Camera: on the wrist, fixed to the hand. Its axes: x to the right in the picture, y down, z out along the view.
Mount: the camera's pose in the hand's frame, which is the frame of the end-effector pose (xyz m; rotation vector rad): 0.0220 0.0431 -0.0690 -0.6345 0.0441 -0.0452
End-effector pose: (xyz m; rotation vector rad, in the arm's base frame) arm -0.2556 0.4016 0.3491 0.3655 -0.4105 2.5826
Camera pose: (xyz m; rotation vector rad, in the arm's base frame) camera -0.3085 0.3995 0.2835 0.0870 -1.1411 2.2551
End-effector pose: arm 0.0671 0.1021 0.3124 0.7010 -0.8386 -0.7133
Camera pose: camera 0.1470 0.1272 0.3215 0.1634 -0.5095 -0.9400
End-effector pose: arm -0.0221 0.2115 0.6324 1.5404 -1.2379 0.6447
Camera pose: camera -0.0425 0.2684 0.6911 1.0127 -1.2168 0.2148
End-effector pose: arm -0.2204 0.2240 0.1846 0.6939 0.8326 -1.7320
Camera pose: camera -0.1816 0.2582 0.1180 0.2831 1.3500 -1.3740
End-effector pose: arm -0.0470 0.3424 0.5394 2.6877 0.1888 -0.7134
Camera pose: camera 0.0127 0.3286 0.5973 2.0965 0.4113 -0.4975
